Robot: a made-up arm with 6 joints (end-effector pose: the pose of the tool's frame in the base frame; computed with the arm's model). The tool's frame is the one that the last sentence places. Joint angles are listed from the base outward.
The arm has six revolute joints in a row. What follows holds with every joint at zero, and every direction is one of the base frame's. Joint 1 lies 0.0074 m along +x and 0.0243 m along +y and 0.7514 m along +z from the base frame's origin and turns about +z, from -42.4 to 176.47 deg. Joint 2 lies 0.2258 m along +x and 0.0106 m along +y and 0.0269 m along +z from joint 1 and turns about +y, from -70.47 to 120.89 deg. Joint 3 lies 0.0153 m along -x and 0.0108 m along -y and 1.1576 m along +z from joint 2 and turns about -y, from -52.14 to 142.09 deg. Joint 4 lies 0.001 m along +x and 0.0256 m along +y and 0.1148 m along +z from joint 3 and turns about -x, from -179.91 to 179.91 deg. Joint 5 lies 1.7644 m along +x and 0.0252 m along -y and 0.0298 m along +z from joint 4 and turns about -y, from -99.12 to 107.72 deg. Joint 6 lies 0.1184 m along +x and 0.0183 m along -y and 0.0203 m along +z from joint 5 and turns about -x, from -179.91 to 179.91 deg. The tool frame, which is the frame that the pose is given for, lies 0.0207 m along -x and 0.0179 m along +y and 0.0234 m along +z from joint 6; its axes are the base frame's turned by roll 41.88, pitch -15.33 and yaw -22.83 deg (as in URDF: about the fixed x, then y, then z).
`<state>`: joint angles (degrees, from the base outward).
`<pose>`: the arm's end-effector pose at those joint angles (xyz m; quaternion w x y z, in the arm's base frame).
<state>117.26 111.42 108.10 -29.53 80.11 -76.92</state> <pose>-1.3090 2.7855 0.4689 0.1078 -0.8308 -0.4852 -0.2504</pose>
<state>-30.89 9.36 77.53 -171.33 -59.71 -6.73</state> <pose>0.8585 -0.4169 3.6968 0.2228 0.6671 0.2124 0.6784</pose>
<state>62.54 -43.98 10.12 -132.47 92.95 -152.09</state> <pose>0.2366 0.4202 3.0068 0.9855 -0.1525 -0.0228 0.0708</pose>
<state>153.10 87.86 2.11 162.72 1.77 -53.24</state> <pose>-1.4394 0.6475 -1.0157 0.2655 0.4556 0.2501 -0.8120</pose>
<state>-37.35 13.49 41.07 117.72 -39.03 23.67</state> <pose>1.6714 -1.2087 2.8878 0.4117 -0.7519 0.0548 -0.5120</pose>
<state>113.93 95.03 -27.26 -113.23 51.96 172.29</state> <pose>-0.1203 0.4274 -0.8658 0.1904 -0.9100 0.0525 0.3646</pose>
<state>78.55 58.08 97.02 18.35 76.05 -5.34</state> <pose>0.4428 2.3839 2.6963 0.1084 0.6846 -0.5405 0.4768</pose>
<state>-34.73 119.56 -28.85 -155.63 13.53 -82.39</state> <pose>-0.2412 0.2523 -0.7523 0.4829 0.1647 0.6750 0.5330</pose>
